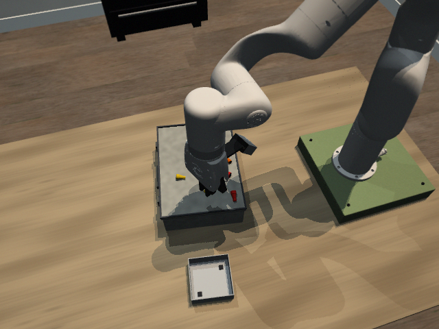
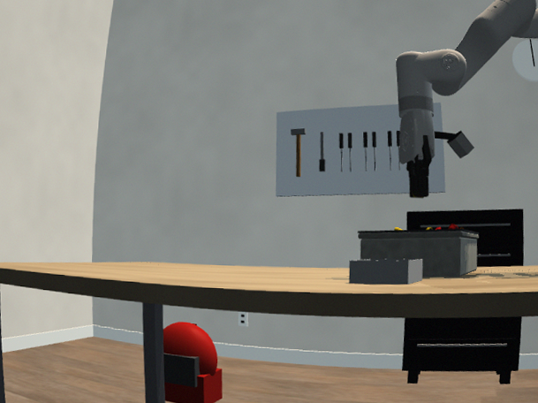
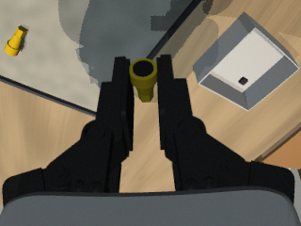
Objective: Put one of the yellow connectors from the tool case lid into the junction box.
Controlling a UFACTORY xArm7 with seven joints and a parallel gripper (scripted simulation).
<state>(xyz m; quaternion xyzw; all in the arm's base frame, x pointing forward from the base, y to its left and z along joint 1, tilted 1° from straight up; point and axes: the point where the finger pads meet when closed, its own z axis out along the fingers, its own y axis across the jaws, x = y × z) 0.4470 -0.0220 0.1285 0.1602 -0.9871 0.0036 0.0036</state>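
My hand is 60 mm short of the steel junction box, 160 mm to the right of it and 180 mm above it. From my hand the other things lie so: tool case (20 mm behind, 120 mm to the right, 120 mm below); orange connector (100 mm behind, 100 mm to the right, 90 mm below).
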